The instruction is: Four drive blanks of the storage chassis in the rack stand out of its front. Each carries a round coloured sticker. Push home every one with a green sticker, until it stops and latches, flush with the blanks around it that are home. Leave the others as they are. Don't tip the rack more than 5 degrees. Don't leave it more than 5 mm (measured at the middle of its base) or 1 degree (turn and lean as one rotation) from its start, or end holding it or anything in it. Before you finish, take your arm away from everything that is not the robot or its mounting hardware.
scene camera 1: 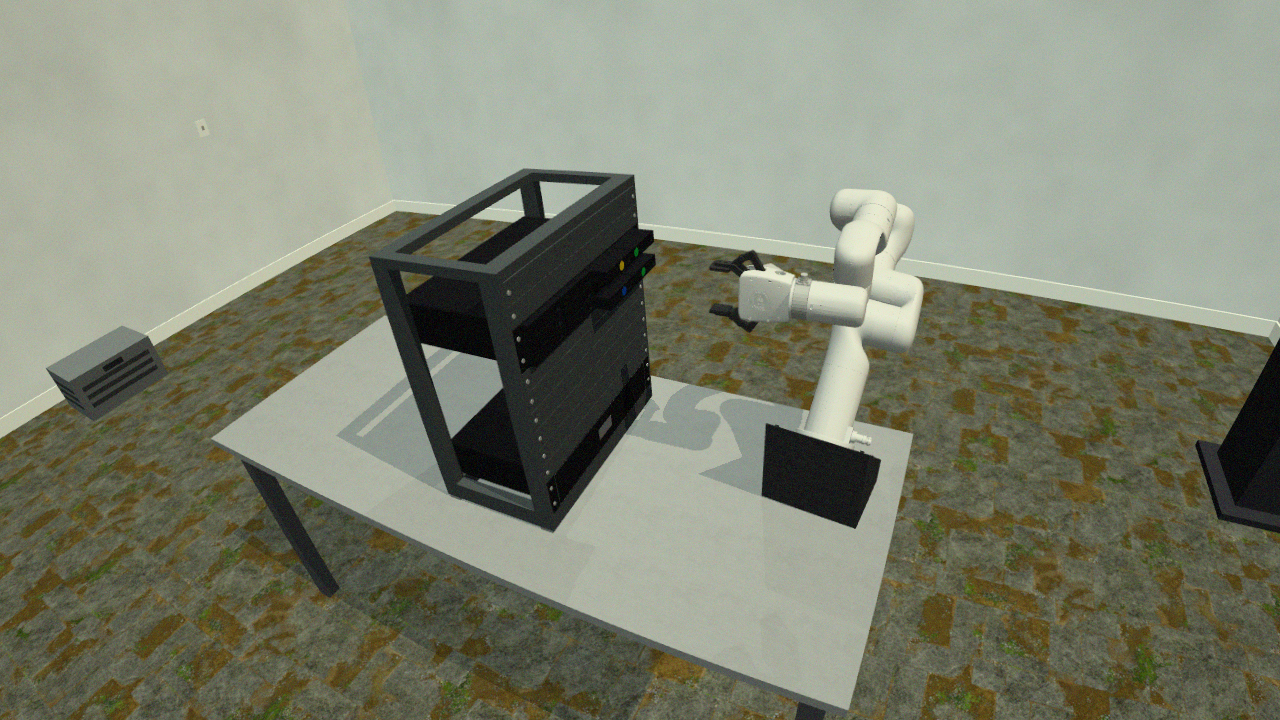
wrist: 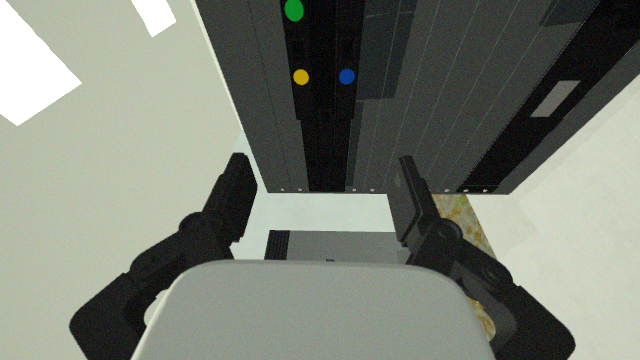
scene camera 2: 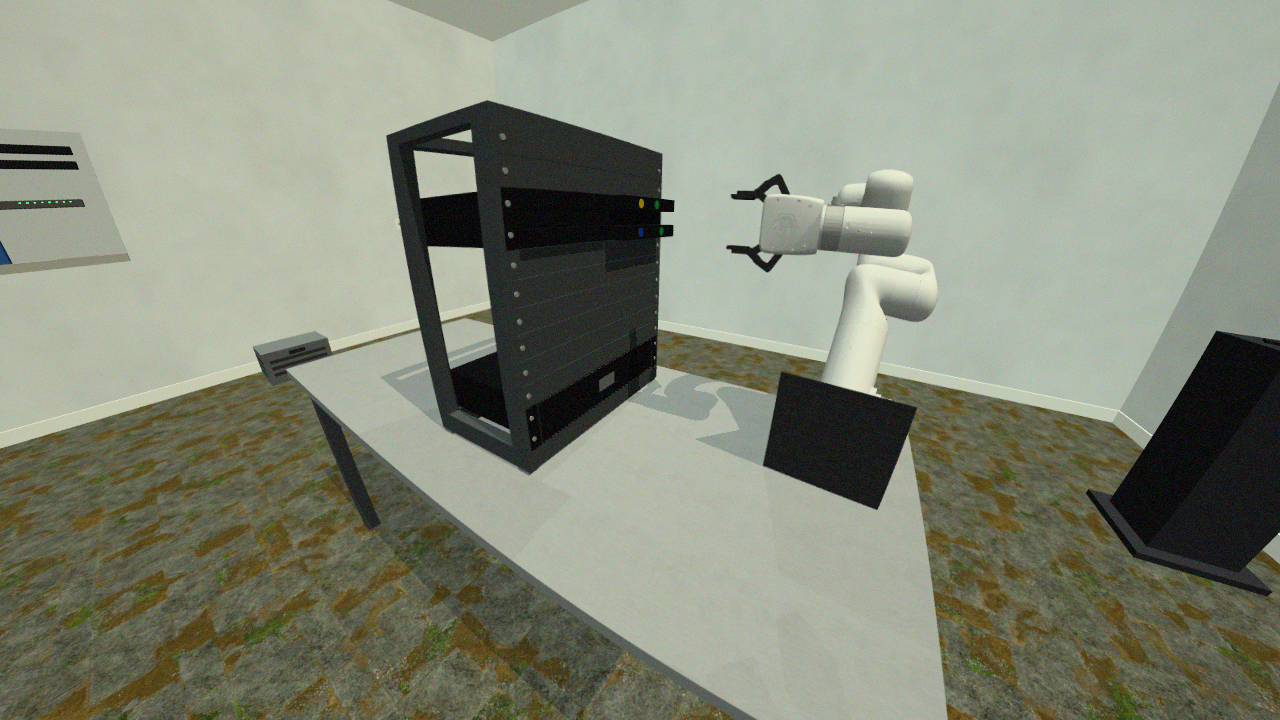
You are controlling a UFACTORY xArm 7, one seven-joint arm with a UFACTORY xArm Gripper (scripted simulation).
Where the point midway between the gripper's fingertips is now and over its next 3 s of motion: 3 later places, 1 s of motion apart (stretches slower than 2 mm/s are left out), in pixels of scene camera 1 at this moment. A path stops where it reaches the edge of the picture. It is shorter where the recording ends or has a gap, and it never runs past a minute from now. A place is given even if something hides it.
My gripper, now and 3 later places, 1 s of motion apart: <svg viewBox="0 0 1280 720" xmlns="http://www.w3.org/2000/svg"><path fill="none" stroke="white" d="M711 287L720 281L676 281L648 275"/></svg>
